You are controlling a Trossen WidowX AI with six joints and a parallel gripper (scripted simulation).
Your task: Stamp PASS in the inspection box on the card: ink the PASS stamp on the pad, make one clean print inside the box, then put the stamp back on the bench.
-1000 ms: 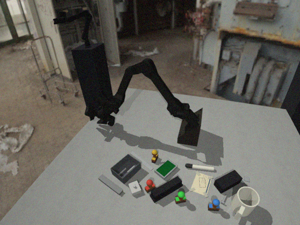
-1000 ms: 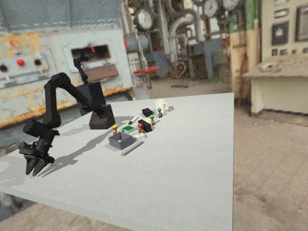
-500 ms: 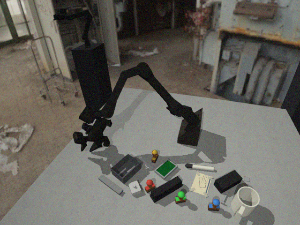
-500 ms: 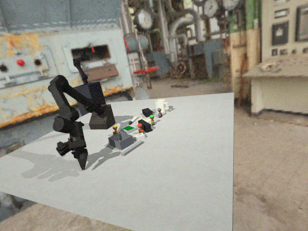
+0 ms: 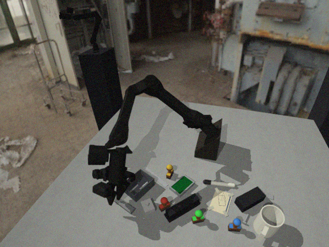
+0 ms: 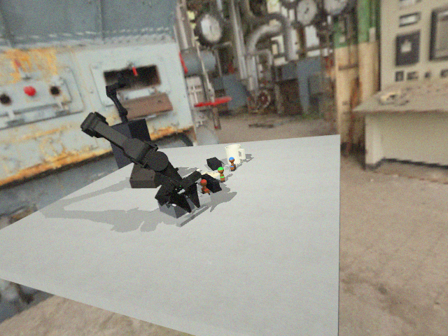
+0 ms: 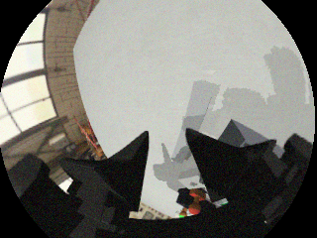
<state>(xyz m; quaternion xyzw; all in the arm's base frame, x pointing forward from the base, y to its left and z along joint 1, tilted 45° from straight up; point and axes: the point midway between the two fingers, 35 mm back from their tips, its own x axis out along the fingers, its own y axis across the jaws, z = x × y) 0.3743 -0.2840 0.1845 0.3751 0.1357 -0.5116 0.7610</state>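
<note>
Now: gripper tip 3 cm above the grey bar, 2 cm past it and 1 cm to the right of it. Round my gripper tip: long black block: 25 cm to the left, 5 cm behind, 2 cm below; then tray: 11 cm behind, 6 cm to the left, 2 cm below; then red-knobbed stamp: 18 cm to the left, 4 cm behind, 1 cm below.
</note>
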